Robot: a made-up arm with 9 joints.
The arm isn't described. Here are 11 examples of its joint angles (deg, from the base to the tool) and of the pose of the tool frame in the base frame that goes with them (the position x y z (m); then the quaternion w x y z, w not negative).
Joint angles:
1: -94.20 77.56 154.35 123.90 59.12 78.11 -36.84 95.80 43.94
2: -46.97 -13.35 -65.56 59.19 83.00 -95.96 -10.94 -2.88 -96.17
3: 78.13 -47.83 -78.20 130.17 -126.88 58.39 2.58 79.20 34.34
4: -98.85 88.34 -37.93 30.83 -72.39 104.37 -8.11 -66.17 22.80
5: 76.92 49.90 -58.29 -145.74 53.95 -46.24 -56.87 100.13 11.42
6: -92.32 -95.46 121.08 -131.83 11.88 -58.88 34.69 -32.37 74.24
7: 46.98 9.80 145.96 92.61 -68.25 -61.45 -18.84 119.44 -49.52
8: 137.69 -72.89 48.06 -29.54 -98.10 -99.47 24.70 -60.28 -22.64
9: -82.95 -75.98 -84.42 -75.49 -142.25 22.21 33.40 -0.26 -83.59
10: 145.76 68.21 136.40 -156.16 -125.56 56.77 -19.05 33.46 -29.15
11: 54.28 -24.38 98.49 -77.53 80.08 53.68 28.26 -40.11 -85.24
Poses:
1: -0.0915 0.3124 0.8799 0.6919 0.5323 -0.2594 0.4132
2: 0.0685 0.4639 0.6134 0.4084 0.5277 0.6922 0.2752
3: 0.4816 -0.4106 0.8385 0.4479 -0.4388 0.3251 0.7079
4: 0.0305 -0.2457 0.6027 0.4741 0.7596 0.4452 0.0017
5: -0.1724 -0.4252 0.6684 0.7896 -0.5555 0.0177 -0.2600
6: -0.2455 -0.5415 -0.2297 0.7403 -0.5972 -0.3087 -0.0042
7: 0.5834 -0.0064 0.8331 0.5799 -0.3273 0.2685 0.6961
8: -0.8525 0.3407 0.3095 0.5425 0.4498 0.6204 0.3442
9: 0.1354 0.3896 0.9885 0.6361 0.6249 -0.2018 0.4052
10: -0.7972 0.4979 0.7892 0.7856 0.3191 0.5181 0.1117
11: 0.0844 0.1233 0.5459 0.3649 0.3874 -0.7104 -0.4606
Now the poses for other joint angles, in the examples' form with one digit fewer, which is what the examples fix.
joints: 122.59 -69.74 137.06 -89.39 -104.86 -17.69 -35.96 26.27 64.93
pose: -0.095 -0.026 -0.323 0.535 -0.410 -0.705 -0.220
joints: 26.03 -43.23 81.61 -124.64 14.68 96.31 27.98 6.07 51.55
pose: 0.041 0.140 0.830 0.540 0.471 0.607 0.344
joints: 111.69 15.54 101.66 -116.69 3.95 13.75 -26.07 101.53 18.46
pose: -0.668 0.773 0.772 0.526 0.418 0.714 -0.199
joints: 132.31 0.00 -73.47 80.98 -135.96 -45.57 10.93 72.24 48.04
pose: -0.012 -0.333 0.632 0.804 -0.130 -0.178 0.553
